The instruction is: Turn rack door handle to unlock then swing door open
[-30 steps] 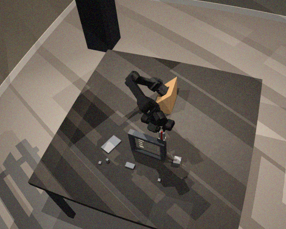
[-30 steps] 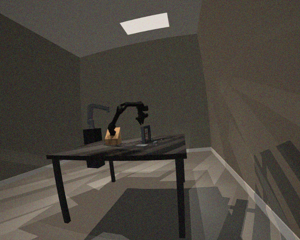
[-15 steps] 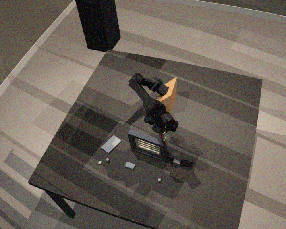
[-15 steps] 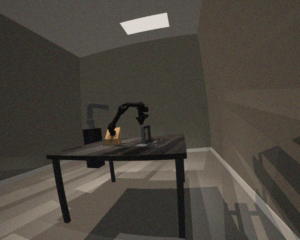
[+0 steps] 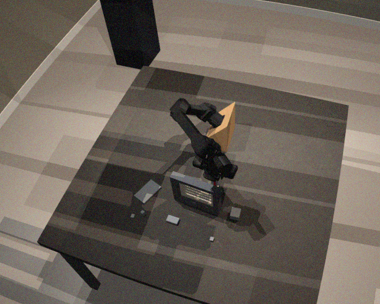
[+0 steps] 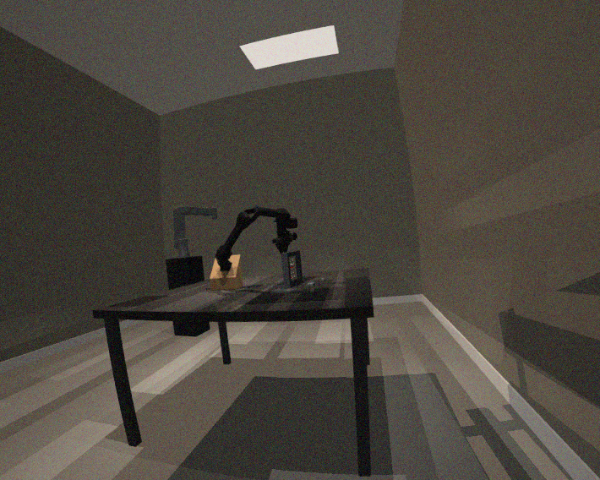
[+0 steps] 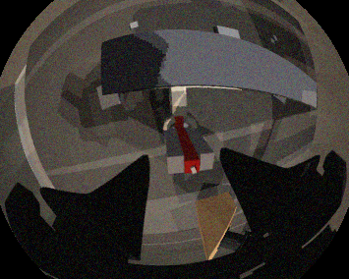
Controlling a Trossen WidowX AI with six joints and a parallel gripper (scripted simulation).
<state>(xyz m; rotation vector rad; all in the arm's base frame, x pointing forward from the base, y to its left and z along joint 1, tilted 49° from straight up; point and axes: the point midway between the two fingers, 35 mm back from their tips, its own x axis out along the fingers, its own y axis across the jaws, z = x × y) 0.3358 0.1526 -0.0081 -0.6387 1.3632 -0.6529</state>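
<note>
My gripper tip is 10 mm past the red upright handle and 60 mm above it. Also, from my gripper tip: grey plate (90 mm ahead, 320 mm to the right, 170 mm below).
</note>
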